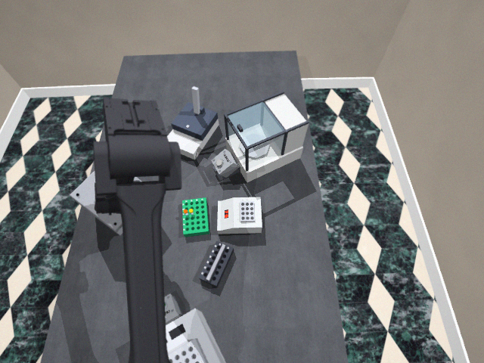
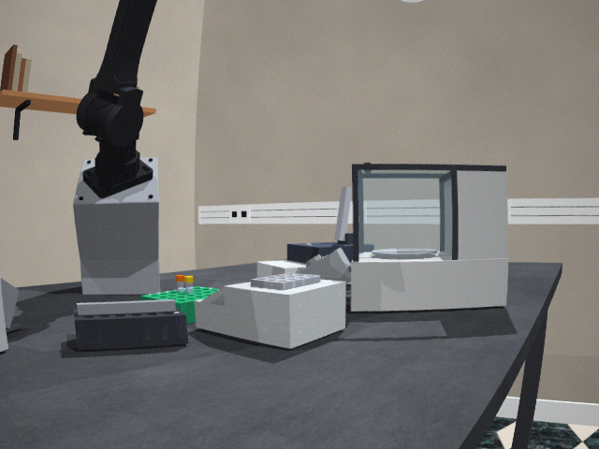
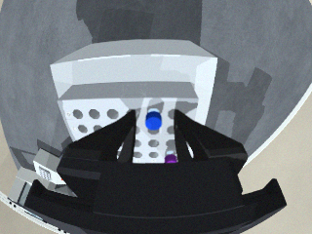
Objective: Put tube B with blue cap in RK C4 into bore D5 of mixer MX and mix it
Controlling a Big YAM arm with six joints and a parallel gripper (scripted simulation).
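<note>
Now: the tube B 2 cm below my hand. Also, from my hand: green rack RK: 48 cm to the left, 16 cm below, 4 cm ahead; then dark magnet block: 31 cm to the left, 16 cm below, 11 cm ahead; then green start key: 20 cm to the left, 11 cm below, 6 cm behind.
</note>
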